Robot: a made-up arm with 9 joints. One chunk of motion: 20 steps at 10 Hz.
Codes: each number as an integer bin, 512 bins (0 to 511) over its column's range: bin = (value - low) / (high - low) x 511, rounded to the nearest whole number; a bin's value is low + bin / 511 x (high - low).
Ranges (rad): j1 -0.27..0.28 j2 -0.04..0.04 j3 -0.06..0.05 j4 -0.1..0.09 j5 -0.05..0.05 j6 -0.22..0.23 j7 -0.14..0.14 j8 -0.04..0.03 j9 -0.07..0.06
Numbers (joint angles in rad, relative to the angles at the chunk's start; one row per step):
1: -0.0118 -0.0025 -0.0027 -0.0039 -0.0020 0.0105 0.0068 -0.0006 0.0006
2: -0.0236 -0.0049 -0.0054 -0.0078 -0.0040 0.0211 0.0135 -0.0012 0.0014
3: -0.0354 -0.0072 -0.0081 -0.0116 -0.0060 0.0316 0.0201 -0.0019 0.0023
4: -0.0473 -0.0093 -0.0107 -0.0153 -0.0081 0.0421 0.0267 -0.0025 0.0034
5: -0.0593 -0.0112 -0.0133 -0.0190 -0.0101 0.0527 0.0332 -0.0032 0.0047
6: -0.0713 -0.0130 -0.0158 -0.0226 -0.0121 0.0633 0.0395 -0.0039 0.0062
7: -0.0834 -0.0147 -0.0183 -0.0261 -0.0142 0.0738 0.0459 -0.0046 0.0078
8: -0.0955 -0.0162 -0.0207 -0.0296 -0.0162 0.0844 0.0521 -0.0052 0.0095
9: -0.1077 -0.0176 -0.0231 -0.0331 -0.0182 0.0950 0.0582 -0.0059 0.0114
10: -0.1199 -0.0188 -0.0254 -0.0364 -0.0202 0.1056 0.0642 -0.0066 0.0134
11: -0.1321 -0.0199 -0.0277 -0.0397 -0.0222 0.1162 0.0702 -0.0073 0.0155
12: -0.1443 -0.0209 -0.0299 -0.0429 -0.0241 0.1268 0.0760 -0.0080 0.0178
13: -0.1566 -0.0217 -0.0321 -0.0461 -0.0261 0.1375 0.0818 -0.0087 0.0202
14: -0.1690 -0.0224 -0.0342 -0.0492 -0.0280 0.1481 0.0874 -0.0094 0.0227
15: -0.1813 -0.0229 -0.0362 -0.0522 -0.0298 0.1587 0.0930 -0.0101 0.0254
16: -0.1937 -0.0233 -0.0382 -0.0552 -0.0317 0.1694 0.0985 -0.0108 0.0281
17: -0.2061 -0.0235 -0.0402 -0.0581 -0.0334 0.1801 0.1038 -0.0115 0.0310
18: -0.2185 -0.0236 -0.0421 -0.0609 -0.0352 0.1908 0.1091 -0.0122 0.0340
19: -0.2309 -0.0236 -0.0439 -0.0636 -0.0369 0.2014 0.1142 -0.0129 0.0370
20: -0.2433 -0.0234 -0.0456 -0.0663 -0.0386 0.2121 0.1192 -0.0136 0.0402
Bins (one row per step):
1: 240 240 266 258 245 262 268 288 278
2: 229 224 254 248 235 274 280 283 281
3: 218 210 241 238 225 286 292 278 284
4: 207 196 229 228 214 298 304 274 289
5: 196 184 217 218 204 310 316 269 294
6: 185 172 205 208 194 322 328 264 300
7: 173 162 194 199 183 334 339 258 306
8: 162 152 183 189 173 346 351 254 312
9: 151 143 171 180 162 358 362 249 320
10: 139 135 161 171 152 370 373 244 328
11: 128 128 150 162 142 382 384 239 336
12: 117 122 140 154 132 394 394 234 345
13: 105 117 130 145 122 406 405 228 355
14: 94 112 120 137 112 418 415 223 364
15: 82 109 111 129 103 430 425 218 375
16: 71 107 101 120 94 442 435 213 386
17: 59 105 92 113 85 454 445 208 397
18: 48 105 83 105 76 466 455 203 409
19: 36 105 75 98 67 479 464 198 421
20: 25 106 67 91 58 491 473 193 433

